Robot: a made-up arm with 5 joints. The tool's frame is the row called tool. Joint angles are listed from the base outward.
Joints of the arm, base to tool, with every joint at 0 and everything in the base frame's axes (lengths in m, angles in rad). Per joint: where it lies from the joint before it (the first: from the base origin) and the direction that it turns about. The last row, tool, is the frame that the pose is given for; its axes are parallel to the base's.
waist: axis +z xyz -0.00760 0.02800 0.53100
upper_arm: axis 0 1 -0.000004 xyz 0.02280 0.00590 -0.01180
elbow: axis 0 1 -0.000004 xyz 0.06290 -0.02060 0.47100
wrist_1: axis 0 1 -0.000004 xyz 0.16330 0.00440 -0.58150
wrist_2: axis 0 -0.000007 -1 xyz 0.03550 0.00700 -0.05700
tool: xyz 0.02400 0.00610 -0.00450
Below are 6 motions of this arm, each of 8 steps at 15 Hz.
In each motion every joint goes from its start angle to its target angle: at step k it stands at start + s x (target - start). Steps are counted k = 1, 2, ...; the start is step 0. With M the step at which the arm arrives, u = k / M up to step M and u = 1 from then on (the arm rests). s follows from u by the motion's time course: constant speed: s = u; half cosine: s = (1 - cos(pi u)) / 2; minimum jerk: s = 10 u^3 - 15 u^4 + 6 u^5.
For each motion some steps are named. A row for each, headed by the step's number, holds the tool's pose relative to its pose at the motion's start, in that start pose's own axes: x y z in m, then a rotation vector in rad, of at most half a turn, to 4 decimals.
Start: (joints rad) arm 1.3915 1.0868 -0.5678 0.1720 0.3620
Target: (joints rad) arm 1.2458 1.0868 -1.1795 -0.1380 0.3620
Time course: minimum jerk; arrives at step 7
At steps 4, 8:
4: 0.2141 0.0214 0.1797 0.2402 -0.5316 -0.0860
8: 0.3046 -0.0022 0.3149 0.3580 -0.8482 -0.1470

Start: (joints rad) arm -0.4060 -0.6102 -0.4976 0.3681 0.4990
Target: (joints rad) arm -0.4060 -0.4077 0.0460 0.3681 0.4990
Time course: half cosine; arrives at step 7
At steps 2, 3, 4, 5, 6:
2: -0.0554 -0.0302 -0.0586 -0.0672 0.1233 0.0000
3: -0.1210 -0.0660 -0.1088 -0.1388 0.2547 0.0000
4: -0.1997 -0.1089 -0.1484 -0.2182 0.4005 0.0000
5: -0.2739 -0.1493 -0.1691 -0.2898 0.5318 0.0000
6: -0.3258 -0.1776 -0.1748 -0.3394 0.6227 0.0000

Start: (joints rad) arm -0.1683 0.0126 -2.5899 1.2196 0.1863
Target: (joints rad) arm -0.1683 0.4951 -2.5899 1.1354 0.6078
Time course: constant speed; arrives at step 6
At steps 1, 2, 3, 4, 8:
1: -0.0083 -0.0033 -0.0903 -0.0146 0.0648 -0.0702
2: -0.0238 -0.0080 -0.1796 -0.0337 0.1285 -0.1403
3: -0.0464 -0.0140 -0.2674 -0.0574 0.1911 -0.2101
4: -0.0759 -0.0214 -0.3530 -0.0855 0.2523 -0.2793
8: -0.1549 -0.0396 -0.5157 -0.1552 0.3700 -0.4159

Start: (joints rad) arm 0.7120 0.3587 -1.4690 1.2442 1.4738
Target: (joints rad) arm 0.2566 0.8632 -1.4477 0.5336 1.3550
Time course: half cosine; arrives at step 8
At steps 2, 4, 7, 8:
2: 0.0619 0.0206 -0.0591 0.0277 0.0051 -0.0488
4: 0.2132 0.0335 -0.2108 0.0937 0.0082 -0.1675
7: 0.3906 -0.0255 -0.4212 0.1752 -0.0073 -0.3242
8: 0.4032 -0.0339 -0.4388 0.1816 -0.0096 -0.3372

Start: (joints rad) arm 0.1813 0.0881 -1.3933 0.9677 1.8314
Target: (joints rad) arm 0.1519 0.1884 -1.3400 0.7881 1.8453
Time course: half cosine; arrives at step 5
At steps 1, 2, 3, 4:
1: 0.0019 0.0015 -0.0107 0.0026 -0.0003 -0.0040
2: 0.0071 0.0048 -0.0386 0.0096 -0.0010 -0.0144
3: 0.0142 0.0075 -0.0729 0.0181 -0.0018 -0.0272
4: 0.0203 0.0086 -0.1006 0.0251 -0.0026 -0.0376

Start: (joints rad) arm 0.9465 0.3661 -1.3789 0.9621 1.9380
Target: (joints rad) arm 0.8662 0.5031 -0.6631 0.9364 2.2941
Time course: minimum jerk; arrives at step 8
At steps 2, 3, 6, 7, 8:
2: 0.0138 -0.0167 -0.0555 -0.0793 -0.0323 -0.0452
3: 0.0395 -0.0540 -0.1420 -0.2089 -0.0908 -0.1197
6: 0.1473 -0.2727 -0.3736 -0.6562 -0.3547 -0.3743
7: 0.1627 -0.3114 -0.3938 -0.7164 -0.3984 -0.4068
8: 0.1656 -0.3187 -0.3971 -0.7273 -0.4066 -0.4127

